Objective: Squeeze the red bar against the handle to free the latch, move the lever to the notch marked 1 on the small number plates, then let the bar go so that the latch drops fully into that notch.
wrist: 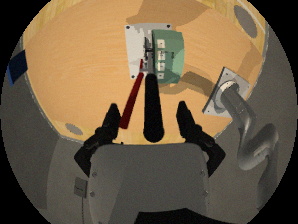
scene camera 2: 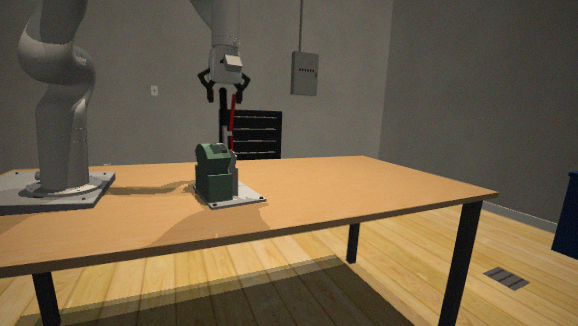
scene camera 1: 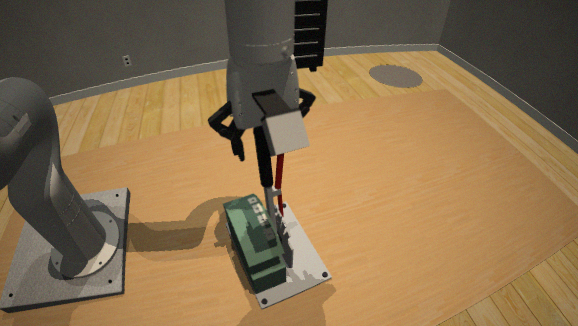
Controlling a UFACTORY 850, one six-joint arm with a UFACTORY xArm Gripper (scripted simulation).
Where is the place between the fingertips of my gripper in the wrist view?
At 147, 109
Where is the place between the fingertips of my gripper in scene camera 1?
266, 148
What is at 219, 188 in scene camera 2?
A green lever box.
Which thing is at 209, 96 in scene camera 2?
My gripper.
